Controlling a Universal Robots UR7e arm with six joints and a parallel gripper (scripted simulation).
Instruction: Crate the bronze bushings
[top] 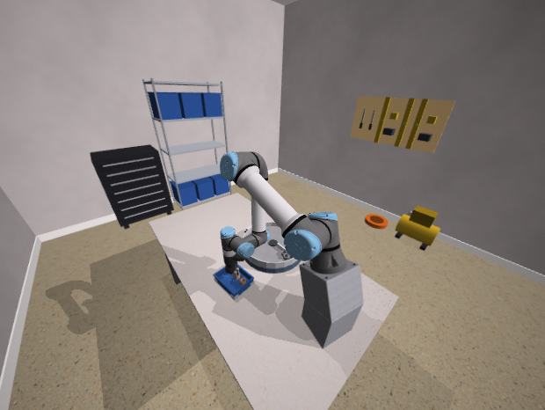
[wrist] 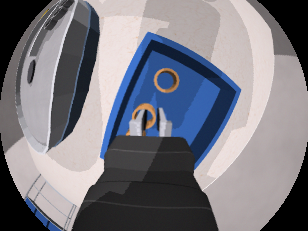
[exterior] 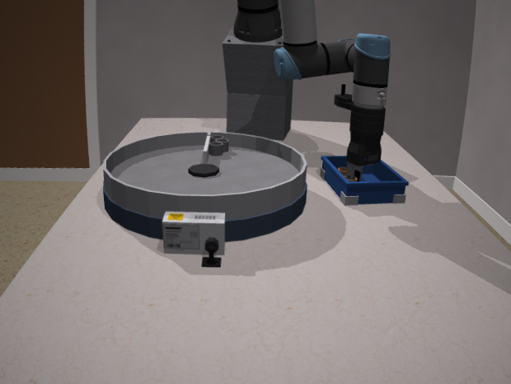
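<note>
The blue crate is 20 mm to the left of my hand. Round my hand: grey turning table 340 mm to the right, 20 mm above, 10 mm behind.
</note>
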